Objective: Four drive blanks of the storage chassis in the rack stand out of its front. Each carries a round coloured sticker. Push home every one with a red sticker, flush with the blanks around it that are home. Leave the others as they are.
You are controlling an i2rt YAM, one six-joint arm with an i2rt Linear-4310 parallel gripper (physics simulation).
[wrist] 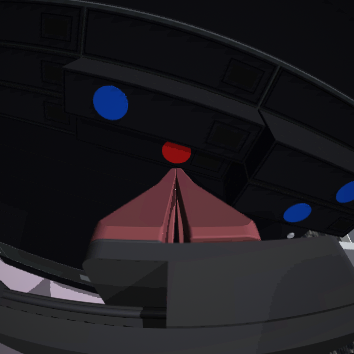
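My gripper (175,176) is shut and empty. Its red fingertips are at the lower edge of a red sticker (176,153); whether they touch the blank is hard to tell. The blank with the red sticker (120,139) sits under a blue-stickered blank (165,117) and its face lies further back than that one's. The top of the red sticker is cut off by the blank above. The blue-stickered blank stands out, with its upper side showing. To the right, two more blanks with blue stickers (346,192) (297,212) stand out, one above the other.
Blanks at home (150,42) form a dark row above the blue-stickered one, with more at the left (30,70). The standing-out blanks at the right leave a stepped side wall close to the fingers' right. A pale surface shows at the lower left.
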